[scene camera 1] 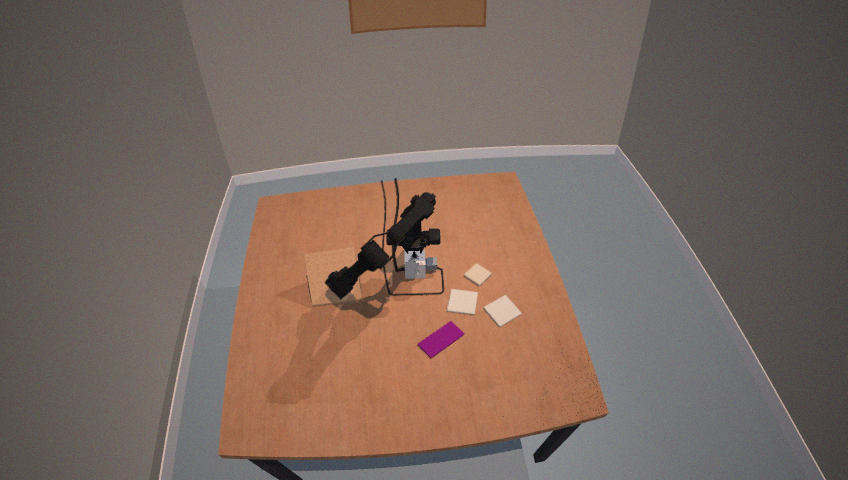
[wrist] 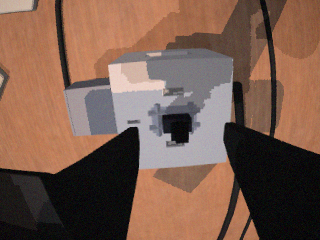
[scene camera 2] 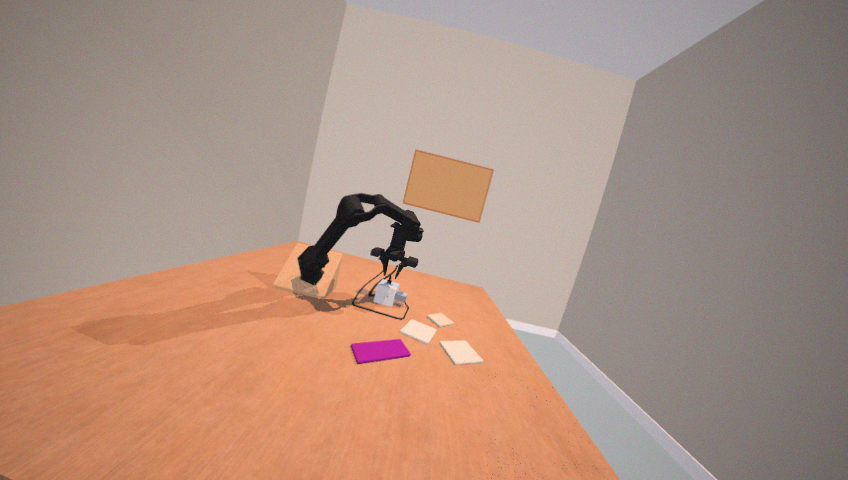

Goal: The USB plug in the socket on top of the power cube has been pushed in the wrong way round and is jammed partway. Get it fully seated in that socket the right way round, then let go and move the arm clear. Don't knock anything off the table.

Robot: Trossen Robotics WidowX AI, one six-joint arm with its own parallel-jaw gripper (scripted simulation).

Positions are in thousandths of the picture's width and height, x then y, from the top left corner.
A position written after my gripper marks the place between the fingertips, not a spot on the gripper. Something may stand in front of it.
I see my gripper (scene camera 1: 489, 526), a magenta card (scene camera 2: 430, 734), a white power cube (scene camera 1: 489, 561) and a USB socket (wrist: 492, 473).
The magenta card also shows in scene camera 1 (scene camera 1: 519, 707). My gripper is seen too in the wrist view (wrist: 570, 556) and in scene camera 2 (scene camera 2: 460, 578). The white power cube is seen too in the wrist view (wrist: 436, 335). The wrist view does not show the magenta card: it is out of frame.
